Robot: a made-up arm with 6 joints.
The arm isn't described. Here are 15 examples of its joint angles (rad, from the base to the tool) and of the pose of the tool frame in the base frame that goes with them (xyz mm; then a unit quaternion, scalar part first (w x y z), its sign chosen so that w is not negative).
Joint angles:
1: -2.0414 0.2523 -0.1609 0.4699 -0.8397 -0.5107
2: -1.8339 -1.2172 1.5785 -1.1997 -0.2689 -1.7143
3: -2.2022 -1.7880 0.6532 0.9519 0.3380 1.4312
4: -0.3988 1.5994 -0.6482 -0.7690 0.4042 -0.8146
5: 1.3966 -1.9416 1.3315 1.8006 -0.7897 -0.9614
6: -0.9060 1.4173 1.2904 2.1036 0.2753 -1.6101
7: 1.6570 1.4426 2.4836 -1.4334 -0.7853 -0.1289
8: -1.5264 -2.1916 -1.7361 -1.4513 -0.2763 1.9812
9: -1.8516 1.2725 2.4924 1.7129 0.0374 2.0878
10: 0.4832 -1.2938 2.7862 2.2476 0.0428 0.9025
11: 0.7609 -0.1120 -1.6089 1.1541 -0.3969 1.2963
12: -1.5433 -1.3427 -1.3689 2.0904 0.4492 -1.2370
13: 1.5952 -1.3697 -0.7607 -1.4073 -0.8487 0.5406
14: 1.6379 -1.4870 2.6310 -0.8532 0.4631 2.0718
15: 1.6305 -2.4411 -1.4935 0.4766 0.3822 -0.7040
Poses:
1: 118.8 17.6 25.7 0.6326 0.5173 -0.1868 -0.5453
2: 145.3 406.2 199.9 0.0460 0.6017 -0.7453 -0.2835
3: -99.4 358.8 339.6 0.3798 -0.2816 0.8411 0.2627
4: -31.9 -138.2 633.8 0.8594 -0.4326 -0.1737 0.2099
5: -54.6 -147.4 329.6 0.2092 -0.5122 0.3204 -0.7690
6: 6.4 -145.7 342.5 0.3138 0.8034 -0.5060 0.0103
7: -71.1 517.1 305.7 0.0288 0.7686 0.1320 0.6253
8: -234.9 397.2 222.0 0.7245 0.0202 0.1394 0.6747
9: -52.5 -149.6 95.6 0.2037 0.3987 0.8400 0.3066
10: 36.3 -108.0 128.2 0.5999 0.0141 -0.7042 0.3794
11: 176.7 60.0 288.2 0.2183 -0.2477 -0.9361 -0.1215
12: 30.8 270.3 126.8 0.9246 0.2100 0.2665 0.1734
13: 136.1 -261.7 336.7 0.6656 -0.4206 0.6004 -0.1395
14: 58.4 -234.0 342.3 0.3999 0.2593 0.1036 -0.8730
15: -194.2 -235.5 394.1 0.1555 0.3148 -0.9205 0.1716
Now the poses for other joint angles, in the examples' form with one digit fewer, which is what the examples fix.
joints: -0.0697 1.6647 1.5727 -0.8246 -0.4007 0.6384
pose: -41 -18 646 0.294 0.566 -0.532 0.557
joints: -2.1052 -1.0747 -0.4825 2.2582 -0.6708 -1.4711
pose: 113 255 302 0.896 0.270 0.313 0.163
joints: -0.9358 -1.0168 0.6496 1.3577 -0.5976 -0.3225
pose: 54 147 62 0.734 0.163 0.546 -0.370
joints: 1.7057 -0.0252 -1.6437 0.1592 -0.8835 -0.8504
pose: 214 224 226 0.289 0.841 -0.201 -0.411
